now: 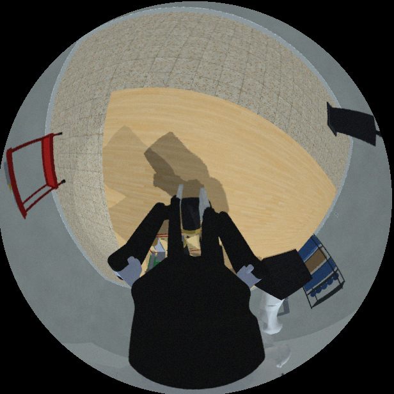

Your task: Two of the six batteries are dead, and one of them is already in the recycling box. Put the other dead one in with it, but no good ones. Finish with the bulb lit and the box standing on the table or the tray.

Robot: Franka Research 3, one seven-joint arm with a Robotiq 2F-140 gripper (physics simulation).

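Observation:
My gripper (190,192) is shut on a black battery with a gold band (191,214), held between the two pale fingertips. The band is on the side nearer the gripper body. The wooden table top (260,175) lies beyond the fingertips, with the arm's shadow on it. Behind the fingers, small parts of things show: a green piece (152,262), thin red lines and pale pieces. They are mostly hidden by the gripper, and I cannot tell which is the recycling box, the tray or the bulb. The other batteries cannot be made out.
A red cart frame (48,160) stands off the left side. A dark panel (352,123) stands at the right. Blue bins (324,276) on a rack are at the lower right, near a black slab (285,274) and a white arm part (271,315). Speckled tiled floor (190,55) surrounds the table.

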